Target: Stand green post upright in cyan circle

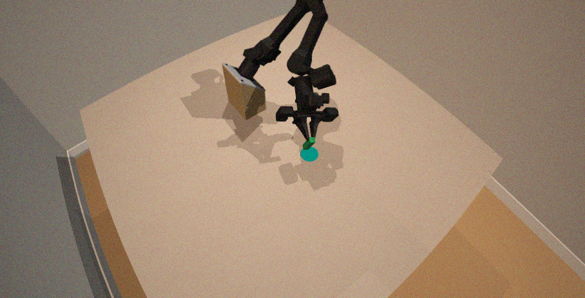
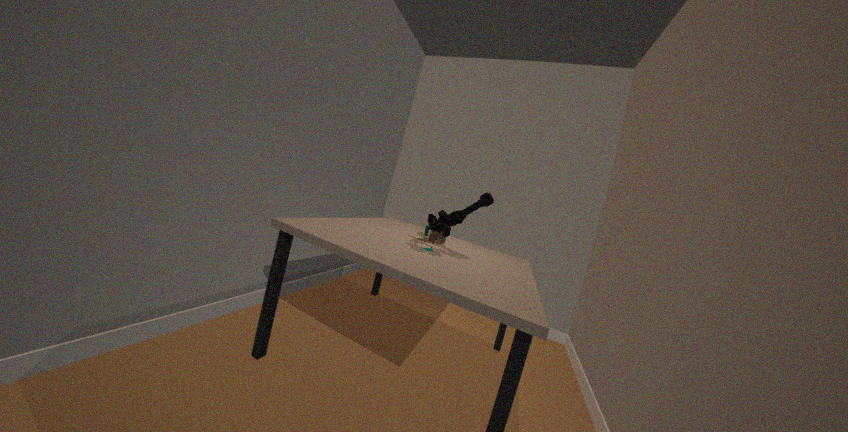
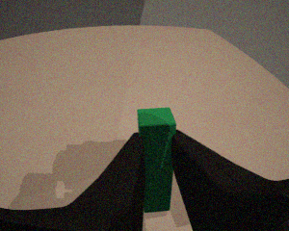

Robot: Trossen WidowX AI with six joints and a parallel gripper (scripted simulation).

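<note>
Right now my gripper tip is 130 mm above the cyan circle, 30 mm past it and 20 mm to the right of it. From my gripper tip the other things lie so: green post 20 mm below, 10 mm behind.
</note>
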